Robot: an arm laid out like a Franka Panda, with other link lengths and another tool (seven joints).
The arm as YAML. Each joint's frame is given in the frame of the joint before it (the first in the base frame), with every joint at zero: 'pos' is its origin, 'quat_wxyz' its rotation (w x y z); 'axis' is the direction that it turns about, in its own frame. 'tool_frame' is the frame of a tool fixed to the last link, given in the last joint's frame.
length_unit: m
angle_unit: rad
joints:
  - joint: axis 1
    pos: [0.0, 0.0, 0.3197]
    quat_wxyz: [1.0, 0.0, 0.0, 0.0]
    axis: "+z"
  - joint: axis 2
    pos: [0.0, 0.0, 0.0]
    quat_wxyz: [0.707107, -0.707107, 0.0, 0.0]
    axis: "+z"
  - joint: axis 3
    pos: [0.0, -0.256, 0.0]
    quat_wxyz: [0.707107, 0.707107, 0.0, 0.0]
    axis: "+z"
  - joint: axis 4
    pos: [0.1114, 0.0, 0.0]
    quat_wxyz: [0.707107, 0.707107, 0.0, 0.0]
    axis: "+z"
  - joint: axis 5
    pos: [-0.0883, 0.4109, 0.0]
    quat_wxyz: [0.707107, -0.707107, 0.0, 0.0]
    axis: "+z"
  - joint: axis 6
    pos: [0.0, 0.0, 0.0]
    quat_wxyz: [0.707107, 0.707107, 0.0, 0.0]
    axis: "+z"
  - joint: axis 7
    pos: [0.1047, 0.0, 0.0]
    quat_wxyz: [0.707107, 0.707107, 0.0, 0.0]
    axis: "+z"
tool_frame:
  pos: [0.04, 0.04, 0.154]
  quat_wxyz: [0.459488, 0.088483, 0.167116, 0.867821]
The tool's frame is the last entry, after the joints.
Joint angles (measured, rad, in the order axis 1, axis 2, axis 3, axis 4, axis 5, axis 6, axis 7), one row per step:
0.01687, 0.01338, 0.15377, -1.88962, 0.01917, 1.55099, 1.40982
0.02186, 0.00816, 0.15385, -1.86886, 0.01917, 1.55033, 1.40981
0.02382, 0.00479, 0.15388, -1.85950, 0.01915, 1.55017, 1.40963
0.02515, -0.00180, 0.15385, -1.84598, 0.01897, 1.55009, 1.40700
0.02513, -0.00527, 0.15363, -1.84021, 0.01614, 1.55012, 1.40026
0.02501, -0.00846, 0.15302, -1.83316, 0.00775, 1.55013, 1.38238
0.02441, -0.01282, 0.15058, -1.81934, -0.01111, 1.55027, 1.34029
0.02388, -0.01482, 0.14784, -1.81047, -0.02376, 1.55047, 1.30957
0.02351, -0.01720, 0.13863, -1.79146, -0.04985, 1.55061, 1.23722
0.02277, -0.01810, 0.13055, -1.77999, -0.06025, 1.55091, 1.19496
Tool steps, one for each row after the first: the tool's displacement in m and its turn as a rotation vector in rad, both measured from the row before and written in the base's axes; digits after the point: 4 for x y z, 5 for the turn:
0.0038, 0.0035, 0.0119, 0.00357, -0.02502, 0.00506
0.0016, 0.0014, 0.0060, 0.00173, -0.01242, 0.00216
0.0023, 0.0011, 0.0096, 0.00316, -0.01976, 0.00386
0.0013, -0.0005, 0.0045, 0.00035, -0.00943, 0.00697
0.0023, -0.0019, 0.0051, -0.00175, -0.01089, 0.01861
0.0052, -0.0050, 0.0090, -0.00458, -0.01923, 0.04217
0.0036, -0.0041, 0.0055, -0.00307, -0.01115, 0.02939
0.0081, -0.0101, 0.0108, -0.00564, -0.01989, 0.06633
0.0047, -0.0070, 0.0061, 0.00056, -0.01029, 0.03446

